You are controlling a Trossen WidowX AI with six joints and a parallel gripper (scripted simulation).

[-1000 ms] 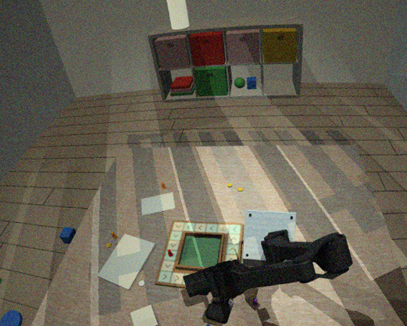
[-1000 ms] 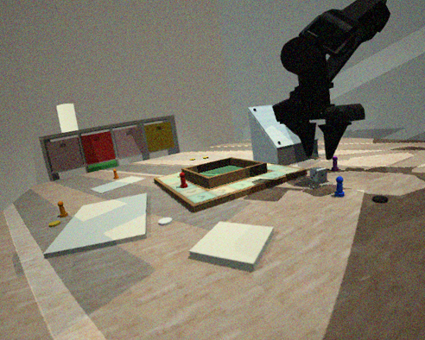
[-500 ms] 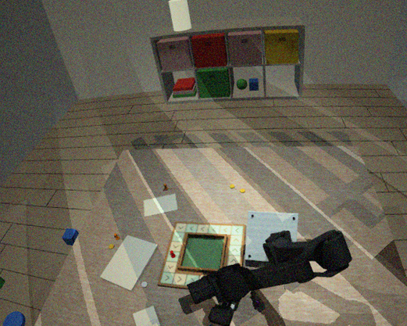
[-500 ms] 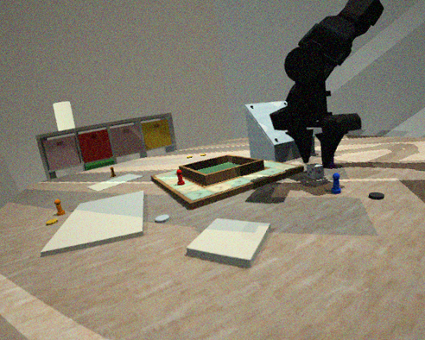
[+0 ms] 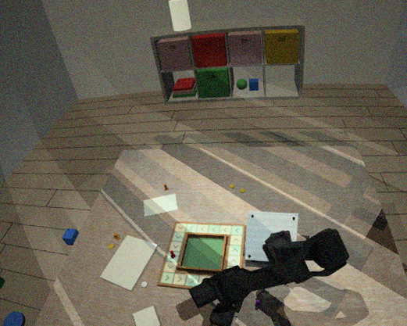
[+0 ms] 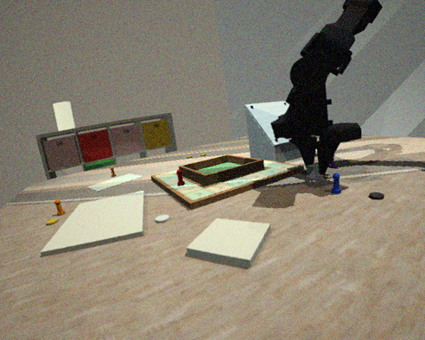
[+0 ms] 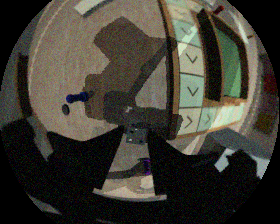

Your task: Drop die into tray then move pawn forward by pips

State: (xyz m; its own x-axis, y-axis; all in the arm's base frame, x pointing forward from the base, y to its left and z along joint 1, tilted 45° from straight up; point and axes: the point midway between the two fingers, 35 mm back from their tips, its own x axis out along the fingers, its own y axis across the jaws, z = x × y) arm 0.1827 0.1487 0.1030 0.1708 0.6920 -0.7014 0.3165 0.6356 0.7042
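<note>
My gripper tip is now 210 mm short of the red pawn, 200 mm to the left of it and 20 mm below it. Round my gripper tip: grey-white die: right at my gripper tip; blue pawn: 60 mm ahead, 70 mm to the left, 10 mm above; purple pawn: 90 mm behind, 10 mm to the right, 10 mm above.
</note>
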